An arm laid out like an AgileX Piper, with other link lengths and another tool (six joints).
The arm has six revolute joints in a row. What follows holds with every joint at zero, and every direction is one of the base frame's. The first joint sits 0.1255 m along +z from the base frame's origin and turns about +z. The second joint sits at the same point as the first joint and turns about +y. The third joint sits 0.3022 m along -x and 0.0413 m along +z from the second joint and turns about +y. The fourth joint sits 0.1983 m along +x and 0.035 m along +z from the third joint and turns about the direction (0.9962, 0, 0.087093). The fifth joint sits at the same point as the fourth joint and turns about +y. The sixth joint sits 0.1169 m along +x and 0.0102 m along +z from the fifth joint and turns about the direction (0.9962, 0, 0.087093). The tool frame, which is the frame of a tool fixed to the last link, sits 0.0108 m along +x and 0.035 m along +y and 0.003 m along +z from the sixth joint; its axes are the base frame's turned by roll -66.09, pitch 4.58 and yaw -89.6 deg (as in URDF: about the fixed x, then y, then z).
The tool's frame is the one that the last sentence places.
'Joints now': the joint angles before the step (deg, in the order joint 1, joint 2, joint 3, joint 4, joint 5, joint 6). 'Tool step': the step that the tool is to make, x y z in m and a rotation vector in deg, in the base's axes. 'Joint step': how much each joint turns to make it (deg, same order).
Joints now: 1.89, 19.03, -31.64, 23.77, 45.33, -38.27
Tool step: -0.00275, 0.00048, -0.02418, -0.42, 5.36, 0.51
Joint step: 0.01, -0.46, 4.36, -0.18, 1.57, 0.12
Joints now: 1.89, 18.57, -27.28, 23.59, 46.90, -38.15
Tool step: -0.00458, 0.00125, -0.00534, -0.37, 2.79, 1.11
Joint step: -0.01, 0.00, 0.19, 0.00, 2.85, -0.01
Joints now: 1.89, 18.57, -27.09, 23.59, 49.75, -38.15
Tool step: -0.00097, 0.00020, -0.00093, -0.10, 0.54, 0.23
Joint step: 0.01, 0.00, 0.00, -0.03, 0.59, 0.00
